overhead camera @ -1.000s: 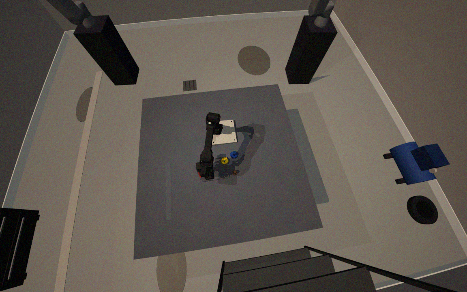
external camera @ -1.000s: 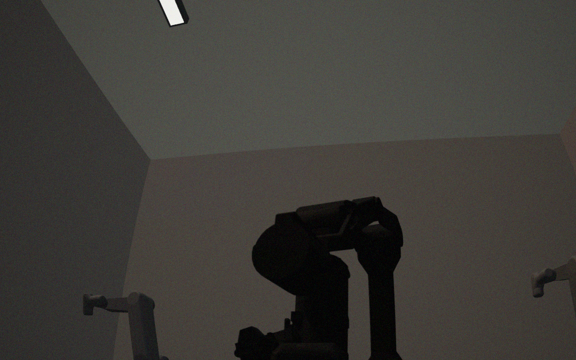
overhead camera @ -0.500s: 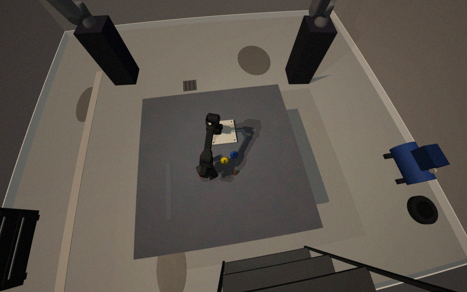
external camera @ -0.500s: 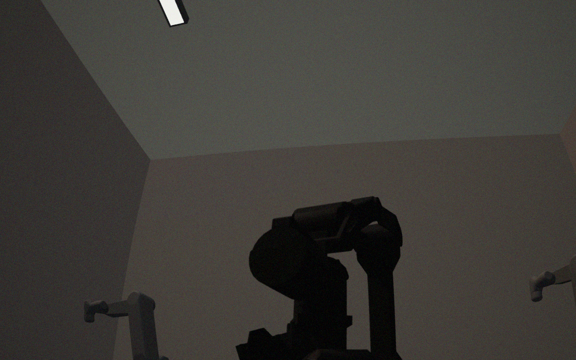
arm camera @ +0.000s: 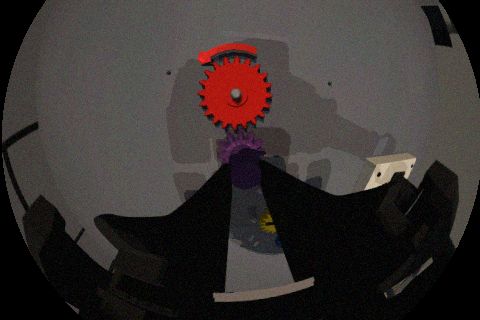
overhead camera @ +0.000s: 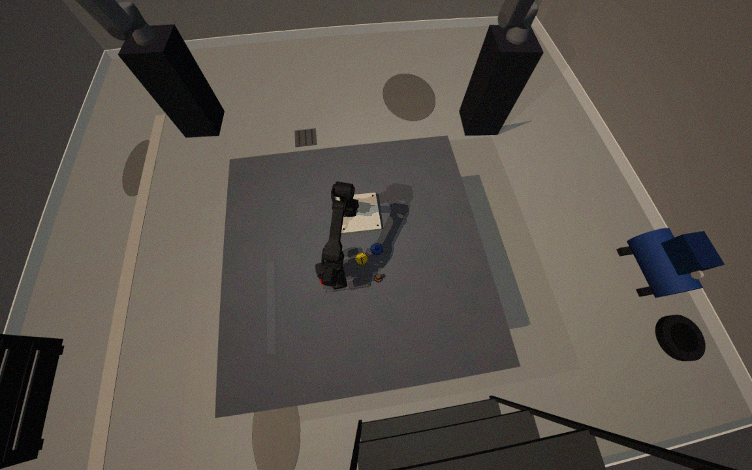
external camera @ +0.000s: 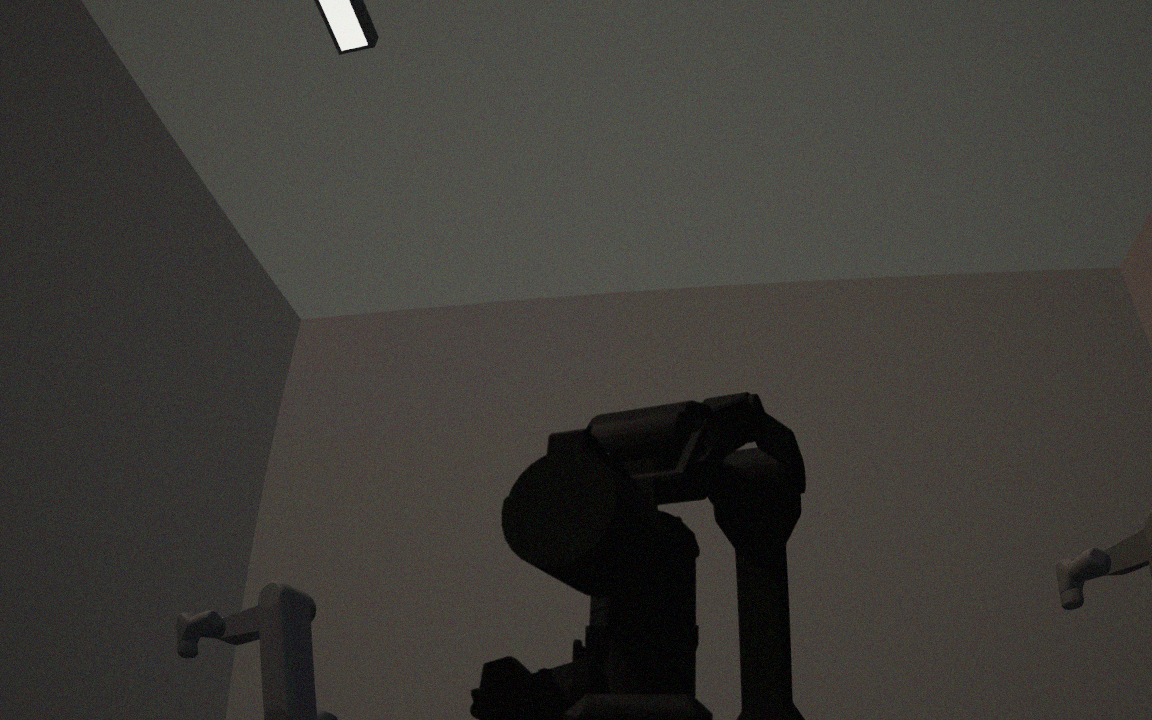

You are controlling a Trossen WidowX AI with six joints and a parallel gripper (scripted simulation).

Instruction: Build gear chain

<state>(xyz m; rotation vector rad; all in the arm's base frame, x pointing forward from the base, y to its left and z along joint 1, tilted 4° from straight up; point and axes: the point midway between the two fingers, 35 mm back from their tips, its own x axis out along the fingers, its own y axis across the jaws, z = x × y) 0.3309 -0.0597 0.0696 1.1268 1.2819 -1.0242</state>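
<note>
The red gear lies 50 mm to the right of my gripper tip, 40 mm below it and 10 mm ahead of it. Round my gripper tip: brown gear: 180 mm to the left, 40 mm below, 20 mm ahead; yellow gear: 110 mm to the left, 70 mm behind, 40 mm below; purple gear: 10 mm below.
</note>
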